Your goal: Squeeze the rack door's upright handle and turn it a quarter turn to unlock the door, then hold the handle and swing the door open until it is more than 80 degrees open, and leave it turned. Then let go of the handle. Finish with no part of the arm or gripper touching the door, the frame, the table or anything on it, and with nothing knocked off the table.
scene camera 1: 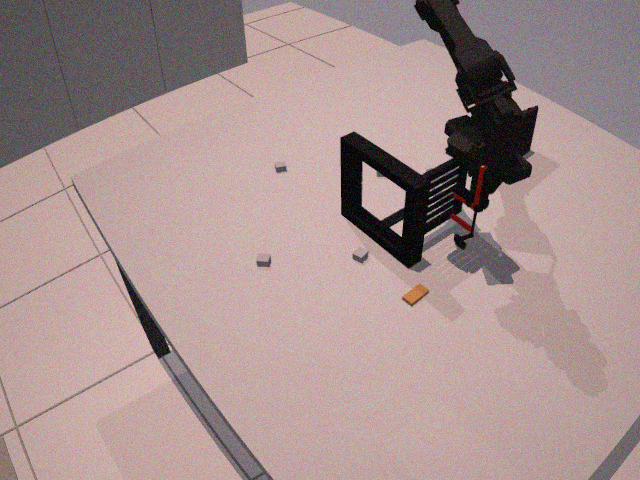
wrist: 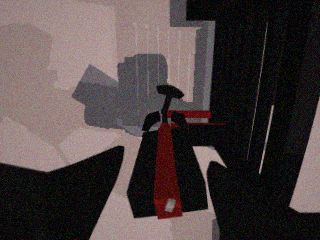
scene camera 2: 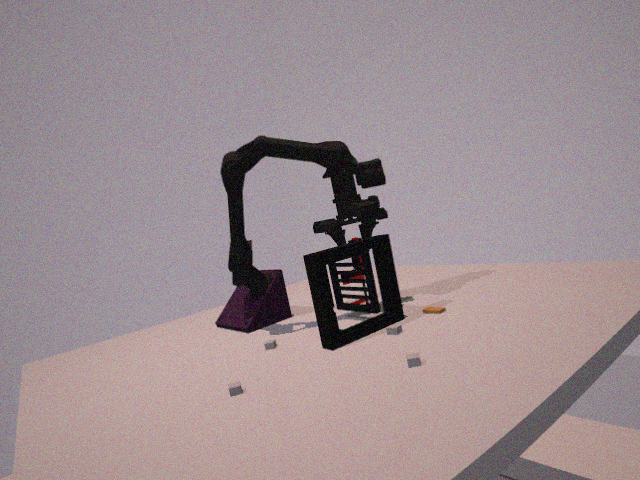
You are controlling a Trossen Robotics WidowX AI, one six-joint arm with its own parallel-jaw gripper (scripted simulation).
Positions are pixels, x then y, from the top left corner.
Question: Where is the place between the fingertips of the gripper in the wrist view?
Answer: At 166,160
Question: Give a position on a black rack frame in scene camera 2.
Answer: At 332,338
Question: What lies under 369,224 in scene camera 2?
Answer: The gripper.
